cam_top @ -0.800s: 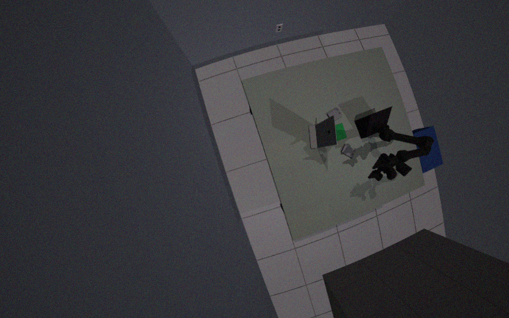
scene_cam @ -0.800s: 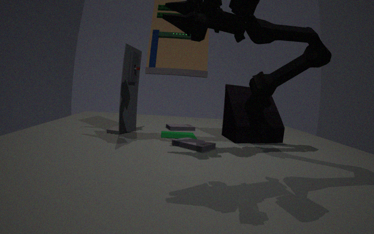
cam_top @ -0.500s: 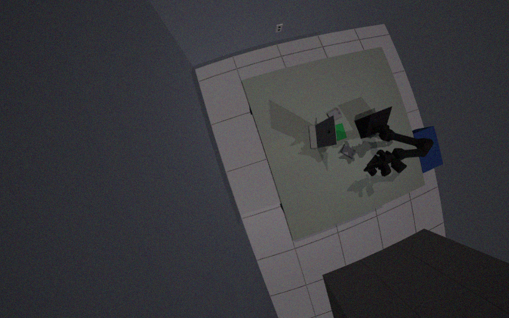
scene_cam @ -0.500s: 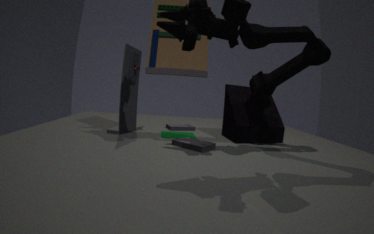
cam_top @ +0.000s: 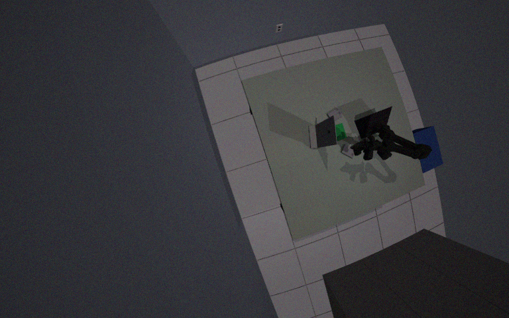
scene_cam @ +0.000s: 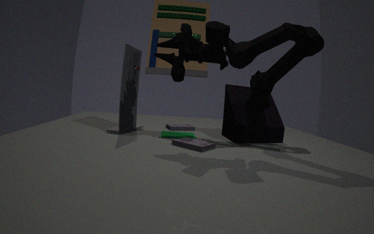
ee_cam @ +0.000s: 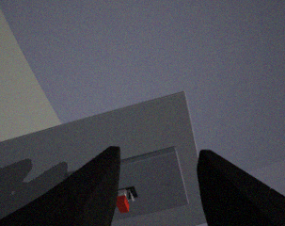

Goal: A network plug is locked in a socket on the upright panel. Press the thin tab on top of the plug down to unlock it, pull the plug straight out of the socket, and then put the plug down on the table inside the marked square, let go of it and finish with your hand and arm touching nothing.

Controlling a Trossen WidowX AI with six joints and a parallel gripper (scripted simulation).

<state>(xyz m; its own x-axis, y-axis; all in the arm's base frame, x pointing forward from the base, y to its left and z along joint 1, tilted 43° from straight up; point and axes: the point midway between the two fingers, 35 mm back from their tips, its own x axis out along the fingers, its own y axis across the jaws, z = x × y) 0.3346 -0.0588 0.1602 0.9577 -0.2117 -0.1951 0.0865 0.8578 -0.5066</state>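
The network plug is 12 cm to the right of my gripper tip, 7 cm ahead of it and 5 cm below it. Round my gripper tip: green marked square 28 cm below, 10 cm to the right, 10 cm behind.
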